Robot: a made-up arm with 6 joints.
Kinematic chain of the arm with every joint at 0, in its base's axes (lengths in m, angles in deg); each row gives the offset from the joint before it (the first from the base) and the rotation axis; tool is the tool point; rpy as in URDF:
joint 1: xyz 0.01 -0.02 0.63 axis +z
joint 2: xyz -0.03 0 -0.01 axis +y
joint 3: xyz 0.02 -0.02 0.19 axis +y
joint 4: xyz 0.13 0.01 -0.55 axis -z
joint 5: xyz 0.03 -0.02 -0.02 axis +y
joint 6: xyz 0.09 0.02 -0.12 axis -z
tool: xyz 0 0 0.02 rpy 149.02 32.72 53.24
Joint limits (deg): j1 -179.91..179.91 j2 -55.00..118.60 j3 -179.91..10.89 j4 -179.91..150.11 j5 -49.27..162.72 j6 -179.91..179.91
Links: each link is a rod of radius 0.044 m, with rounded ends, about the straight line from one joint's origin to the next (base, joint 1, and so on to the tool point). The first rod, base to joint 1, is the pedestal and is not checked.
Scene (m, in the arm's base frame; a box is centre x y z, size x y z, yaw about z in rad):
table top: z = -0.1
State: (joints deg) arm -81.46 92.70 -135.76 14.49 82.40 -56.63
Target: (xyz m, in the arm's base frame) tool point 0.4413 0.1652 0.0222
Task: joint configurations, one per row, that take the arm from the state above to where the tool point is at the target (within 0.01 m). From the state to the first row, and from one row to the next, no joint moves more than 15 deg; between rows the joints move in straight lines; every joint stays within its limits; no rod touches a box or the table.
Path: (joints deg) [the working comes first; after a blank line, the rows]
Joints at the target: 19.27 96.30 -120.68 29.14 102.60 -56.63
Straight joint move there: clear.

1: -67.07 93.21 -133.61 16.58 85.29 -56.63
2: -52.68 93.73 -131.45 18.68 88.17 -56.63
3: -38.29 94.24 -129.30 20.77 91.06 -56.63
4: -23.90 94.76 -127.14 22.86 93.94 -56.63
5: -9.51 95.27 -124.99 24.96 96.83 -56.63
6: 4.88 95.78 -122.84 27.05 99.71 -56.63
7: 19.27 96.30 -120.68 29.14 102.60 -56.63

